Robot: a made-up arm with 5 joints. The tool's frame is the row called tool.
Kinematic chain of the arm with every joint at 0, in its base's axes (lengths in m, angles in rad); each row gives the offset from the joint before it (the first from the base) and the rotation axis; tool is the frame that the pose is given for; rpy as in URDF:
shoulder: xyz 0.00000 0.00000 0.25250 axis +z
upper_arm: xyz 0.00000 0.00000 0.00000 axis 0 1 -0.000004
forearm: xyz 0.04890 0.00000 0.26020 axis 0 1 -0.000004
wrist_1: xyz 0.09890 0.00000 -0.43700 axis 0 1 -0.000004
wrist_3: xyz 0.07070 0.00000 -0.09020 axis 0 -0.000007 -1
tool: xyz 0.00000 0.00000 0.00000 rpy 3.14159 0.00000 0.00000
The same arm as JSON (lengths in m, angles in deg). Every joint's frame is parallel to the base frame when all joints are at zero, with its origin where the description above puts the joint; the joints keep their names.
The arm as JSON. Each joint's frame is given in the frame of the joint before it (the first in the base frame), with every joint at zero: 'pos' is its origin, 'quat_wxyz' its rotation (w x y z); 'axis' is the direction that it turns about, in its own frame. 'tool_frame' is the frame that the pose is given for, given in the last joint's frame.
{
  "length_unit": "m",
  "angle_unit": "deg",
  "joints": [
    {
      "joint": "shoulder",
      "pos": [
        0.0,
        0.0,
        0.2525
      ],
      "quat_wxyz": [
        1.0,
        0.0,
        0.0,
        0.0
      ],
      "axis": [
        0.0,
        0.0,
        1.0
      ]
    },
    {
      "joint": "upper_arm",
      "pos": [
        0.0,
        0.0,
        0.0
      ],
      "quat_wxyz": [
        1.0,
        0.0,
        0.0,
        0.0
      ],
      "axis": [
        0.0,
        1.0,
        0.0
      ]
    },
    {
      "joint": "forearm",
      "pos": [
        0.0489,
        0.0,
        0.2602
      ],
      "quat_wxyz": [
        1.0,
        0.0,
        0.0,
        0.0
      ],
      "axis": [
        0.0,
        1.0,
        0.0
      ]
    },
    {
      "joint": "wrist_1",
      "pos": [
        0.0989,
        0.0,
        -0.437
      ],
      "quat_wxyz": [
        1.0,
        0.0,
        0.0,
        0.0
      ],
      "axis": [
        0.0,
        1.0,
        0.0
      ]
    },
    {
      "joint": "wrist_3",
      "pos": [
        0.0707,
        0.0,
        -0.0902
      ],
      "quat_wxyz": [
        1.0,
        0.0,
        0.0,
        0.0
      ],
      "axis": [
        0.0,
        0.0,
        -1.0
      ]
    }
  ],
  "tool_frame": {
    "pos": [
      0.0,
      0.0,
      0.0
    ],
    "quat_wxyz": [
      0.000001,
      1.000004,
      0.0,
      0.0
    ]
  }
}

